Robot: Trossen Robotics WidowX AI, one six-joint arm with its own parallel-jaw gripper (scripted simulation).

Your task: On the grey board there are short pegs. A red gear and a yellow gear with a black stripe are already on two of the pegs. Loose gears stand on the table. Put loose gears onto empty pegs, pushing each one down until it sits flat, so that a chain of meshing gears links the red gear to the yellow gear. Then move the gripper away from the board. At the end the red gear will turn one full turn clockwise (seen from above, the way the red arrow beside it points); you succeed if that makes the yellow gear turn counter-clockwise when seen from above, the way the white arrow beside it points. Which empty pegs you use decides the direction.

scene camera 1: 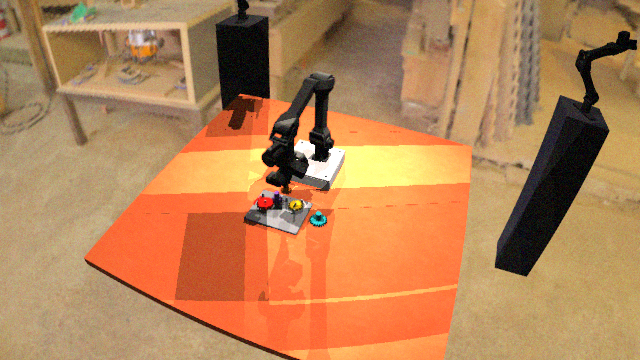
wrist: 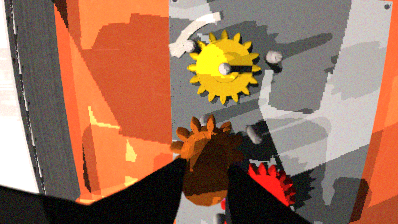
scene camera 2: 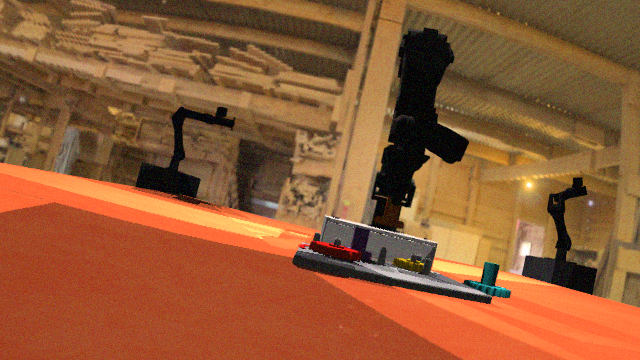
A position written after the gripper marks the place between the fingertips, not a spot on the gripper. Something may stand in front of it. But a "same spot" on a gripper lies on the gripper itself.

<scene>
The gripper shows in scene camera 1, in the wrist view and in scene camera 2 (394, 205). One and the same spot on the gripper: (wrist: 162, 189) is (scene camera 1: 290, 177). One and the same spot on a grey board: (scene camera 1: 283, 217) is (wrist: 312, 94).
</scene>
